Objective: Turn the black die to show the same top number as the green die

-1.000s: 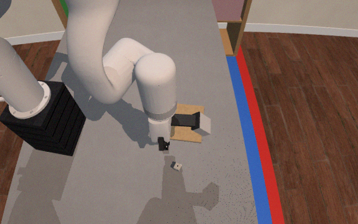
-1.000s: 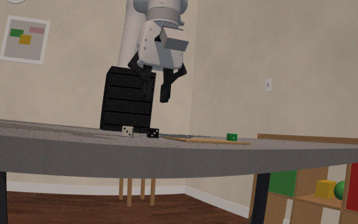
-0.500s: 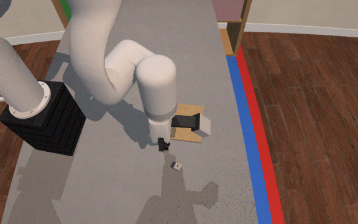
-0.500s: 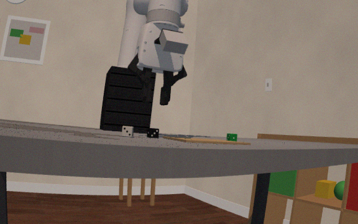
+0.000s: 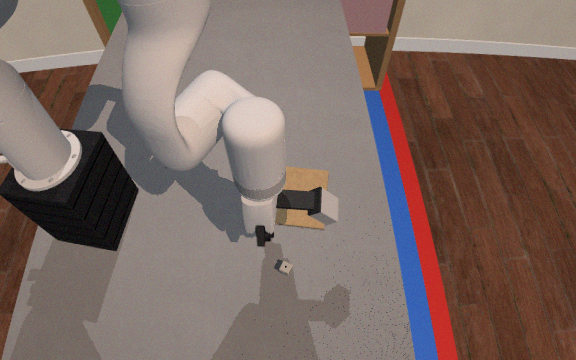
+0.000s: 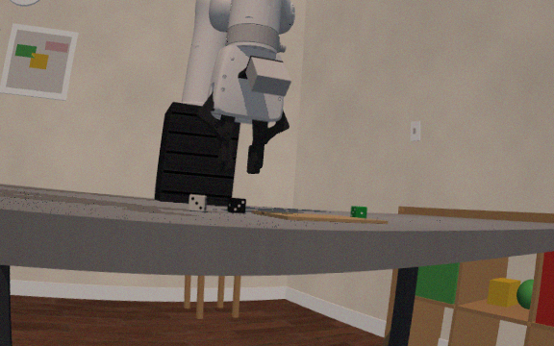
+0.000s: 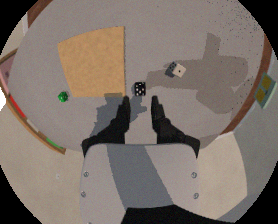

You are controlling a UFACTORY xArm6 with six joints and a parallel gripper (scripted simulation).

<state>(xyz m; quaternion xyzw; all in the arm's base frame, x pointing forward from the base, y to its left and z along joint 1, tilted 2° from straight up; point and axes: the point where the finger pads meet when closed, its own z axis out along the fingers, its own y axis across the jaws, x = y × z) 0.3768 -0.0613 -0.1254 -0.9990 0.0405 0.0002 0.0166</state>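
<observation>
Now: the black die 7 cm below my hand. Round my hand: tan mat (9 cm to the left, 7 cm below, 6 cm ahead); then green die (21 cm to the left, 7 cm below, 1 cm ahead); then white die (7 cm to the right, 7 cm below, 3 cm ahead).
</observation>
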